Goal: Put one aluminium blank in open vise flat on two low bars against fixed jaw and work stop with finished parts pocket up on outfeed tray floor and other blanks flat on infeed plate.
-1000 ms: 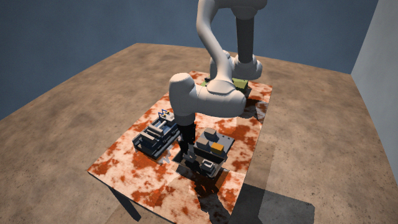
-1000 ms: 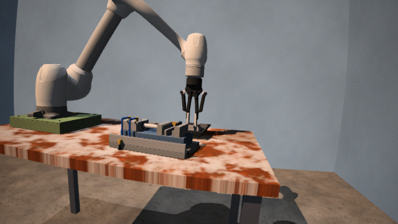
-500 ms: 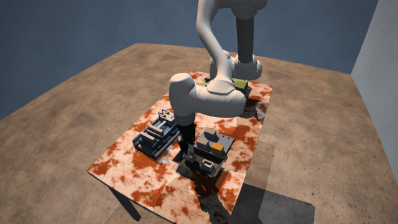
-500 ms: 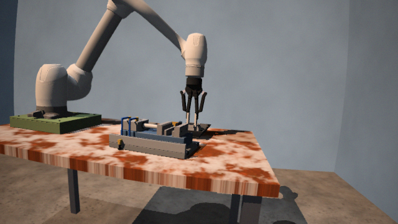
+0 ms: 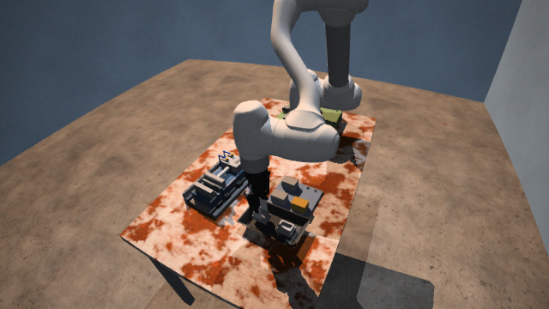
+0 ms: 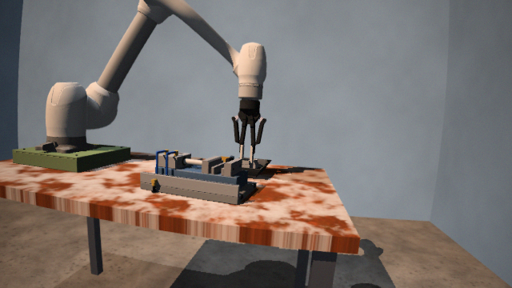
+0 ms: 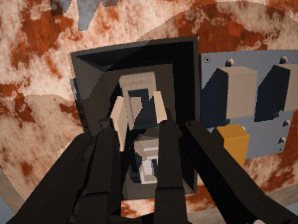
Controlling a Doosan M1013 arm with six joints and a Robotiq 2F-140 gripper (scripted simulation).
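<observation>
Now: the aluminium blank 120 mm behind my hand, 60 mm below it and 10 mm to the left of it. Round my hand: brass blank: 120 mm behind, 100 mm to the left, 60 mm below; then infeed plate: 170 mm behind, 80 mm below, 60 mm to the left; then vise: 250 mm to the right, 90 mm behind, 40 mm below.
</observation>
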